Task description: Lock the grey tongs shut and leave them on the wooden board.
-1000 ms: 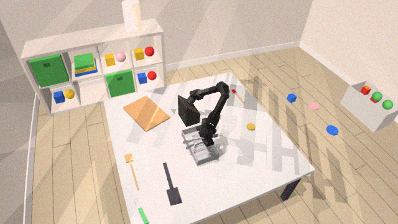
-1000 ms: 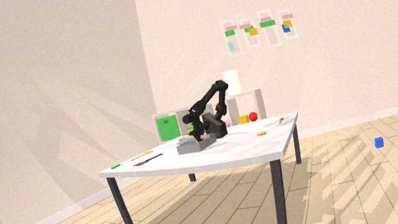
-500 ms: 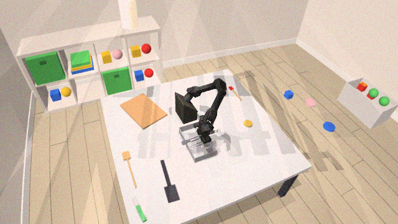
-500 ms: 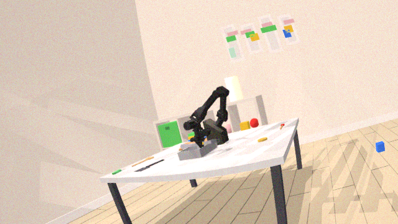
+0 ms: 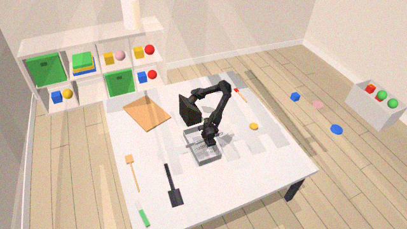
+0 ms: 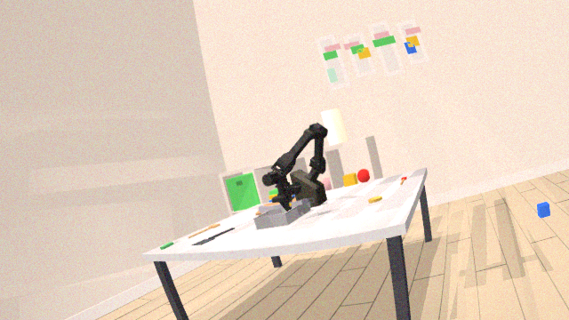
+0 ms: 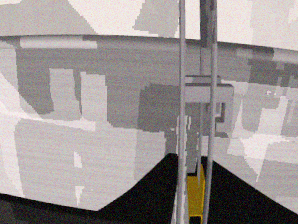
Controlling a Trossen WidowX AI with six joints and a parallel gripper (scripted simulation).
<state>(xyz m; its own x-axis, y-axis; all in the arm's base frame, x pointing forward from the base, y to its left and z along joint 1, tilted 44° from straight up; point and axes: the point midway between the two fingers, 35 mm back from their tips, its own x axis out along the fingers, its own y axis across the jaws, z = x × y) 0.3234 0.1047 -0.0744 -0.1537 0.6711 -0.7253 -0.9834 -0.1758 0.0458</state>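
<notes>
The grey roasting tin is 3 cm to the right of my gripper tip. From my gripper tip the other things lie so: yellow disc: 43 cm to the left, 8 cm behind, 2 cm below; yellow hinge piece: 4 cm above, 1 cm to the left; black spatula: 31 cm to the right, 26 cm ahead, 3 cm below.
</notes>
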